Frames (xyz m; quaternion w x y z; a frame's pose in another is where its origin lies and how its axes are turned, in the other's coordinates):
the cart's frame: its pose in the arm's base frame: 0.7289 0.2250 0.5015 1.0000 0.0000 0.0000 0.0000
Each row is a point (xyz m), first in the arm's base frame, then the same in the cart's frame.
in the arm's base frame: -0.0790 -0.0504 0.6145
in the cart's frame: -0.8079 -0.2754 0.1130
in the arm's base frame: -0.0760 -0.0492 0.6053
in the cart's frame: -0.8049 -0.2742 0.1038
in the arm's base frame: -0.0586 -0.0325 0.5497
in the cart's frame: -0.7875 -0.2575 0.0482
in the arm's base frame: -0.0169 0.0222 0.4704
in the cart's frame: -0.7458 -0.2028 -0.0311
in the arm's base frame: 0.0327 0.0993 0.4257
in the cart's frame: -0.6962 -0.1257 -0.0758
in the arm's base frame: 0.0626 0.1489 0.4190
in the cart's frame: -0.6663 -0.0761 -0.0825
